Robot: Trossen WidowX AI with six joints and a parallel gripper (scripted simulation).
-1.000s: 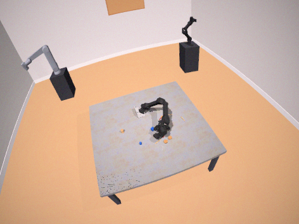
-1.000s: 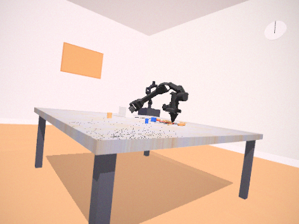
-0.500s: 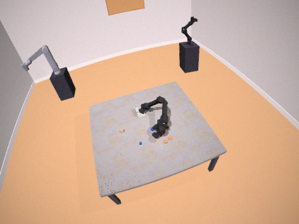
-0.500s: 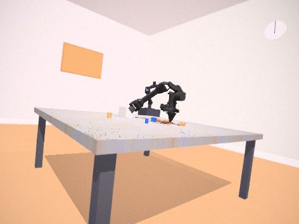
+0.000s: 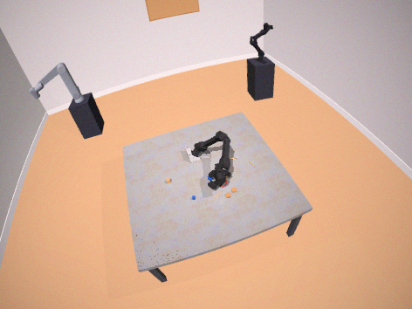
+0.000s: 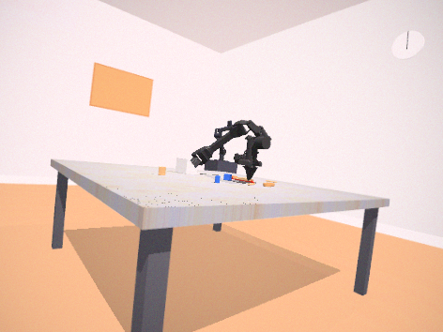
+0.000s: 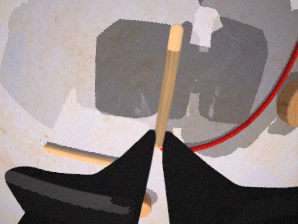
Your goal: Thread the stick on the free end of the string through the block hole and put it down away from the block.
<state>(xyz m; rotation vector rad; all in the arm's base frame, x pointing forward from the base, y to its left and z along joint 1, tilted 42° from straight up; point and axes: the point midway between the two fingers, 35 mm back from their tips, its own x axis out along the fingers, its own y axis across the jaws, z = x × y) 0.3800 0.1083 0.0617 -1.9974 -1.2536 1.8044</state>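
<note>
My gripper tip is now 10 cm past the blue block and 5 cm to the left of it. Also, from my gripper tip: round wooden button 24 cm behind, 10 cm to the left, 1 cm below; wooden block 38 cm to the right, 17 cm behind; short stick 26 cm behind, 17 cm to the left, 1 cm below.
</note>
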